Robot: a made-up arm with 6 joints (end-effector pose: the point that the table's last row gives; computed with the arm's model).
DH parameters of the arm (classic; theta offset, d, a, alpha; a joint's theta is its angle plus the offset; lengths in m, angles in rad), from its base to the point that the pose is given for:
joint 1: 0 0.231 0 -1.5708
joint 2: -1.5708 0 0.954 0
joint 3: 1.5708 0.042 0 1.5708
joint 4: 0 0.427 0 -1.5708
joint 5: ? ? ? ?
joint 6: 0 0.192 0 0
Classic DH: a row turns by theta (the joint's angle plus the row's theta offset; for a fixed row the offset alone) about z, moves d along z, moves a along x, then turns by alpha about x.
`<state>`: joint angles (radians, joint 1 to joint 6).
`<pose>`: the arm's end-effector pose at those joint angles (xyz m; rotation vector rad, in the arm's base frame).
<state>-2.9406 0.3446 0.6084 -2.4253 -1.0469 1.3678</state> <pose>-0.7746 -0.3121 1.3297 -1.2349 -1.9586 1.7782</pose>
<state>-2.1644 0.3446 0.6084 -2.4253 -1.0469 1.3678</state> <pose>-0.3341 -0.7653 1.3297 0.3983 2.2600 -1.7534</pose>
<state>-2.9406 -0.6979 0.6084 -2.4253 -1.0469 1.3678</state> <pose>0.5543 -0.0413 1.4941 -0.2049 -1.1849 2.0338</pose>
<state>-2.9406 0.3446 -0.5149 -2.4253 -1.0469 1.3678</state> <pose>-0.3198 -0.2194 1.6657 -0.1310 -1.1200 2.0332</pose>
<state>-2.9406 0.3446 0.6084 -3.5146 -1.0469 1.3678</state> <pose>-0.8252 -0.1492 1.3057 -1.1159 -1.6525 0.5883</pose>
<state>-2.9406 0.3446 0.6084 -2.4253 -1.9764 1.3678</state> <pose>-0.6404 -0.2916 1.2239 1.0649 2.5107 -0.8248</pose>
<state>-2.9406 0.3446 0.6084 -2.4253 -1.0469 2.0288</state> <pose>-0.7746 -0.3121 1.3297 1.8240 1.4683 -1.8077</pose>
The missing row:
joint 5: 0 0 0 1.5708
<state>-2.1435 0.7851 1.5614 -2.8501 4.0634 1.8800</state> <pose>-0.3579 -0.7137 0.5834 0.9028 1.8536 1.7126</pose>
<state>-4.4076 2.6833 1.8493 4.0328 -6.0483 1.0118</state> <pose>0.0461 -0.1708 -0.7619 1.9356 0.1130 0.5924</pose>
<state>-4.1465 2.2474 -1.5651 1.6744 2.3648 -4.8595</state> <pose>-0.6396 0.6789 -0.1324 1.8267 -1.0526 0.1748</pose>
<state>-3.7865 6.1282 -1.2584 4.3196 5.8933 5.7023</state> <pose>0.5256 -0.5323 1.2959 0.9652 0.8458 -0.2908</pose>
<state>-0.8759 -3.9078 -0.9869 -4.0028 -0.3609 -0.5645</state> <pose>0.8034 -0.9786 -0.3899 1.6323 0.2141 0.4490</pose>
